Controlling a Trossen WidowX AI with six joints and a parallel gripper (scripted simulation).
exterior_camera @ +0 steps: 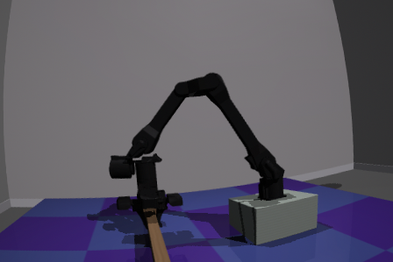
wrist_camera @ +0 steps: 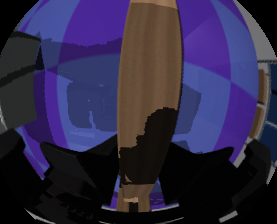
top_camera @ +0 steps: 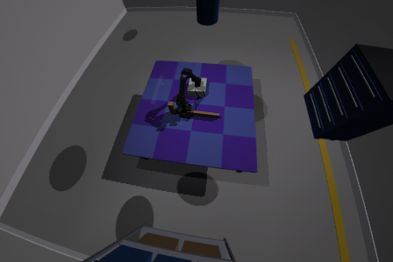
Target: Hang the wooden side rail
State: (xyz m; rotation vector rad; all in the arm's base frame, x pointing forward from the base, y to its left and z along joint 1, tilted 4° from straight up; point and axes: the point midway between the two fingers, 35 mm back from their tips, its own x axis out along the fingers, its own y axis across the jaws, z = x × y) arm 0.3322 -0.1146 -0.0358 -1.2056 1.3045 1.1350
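Right now my gripper tip is 12 cm to the left of the wooden headboard post, 6 cm below it and 1 cm past it.
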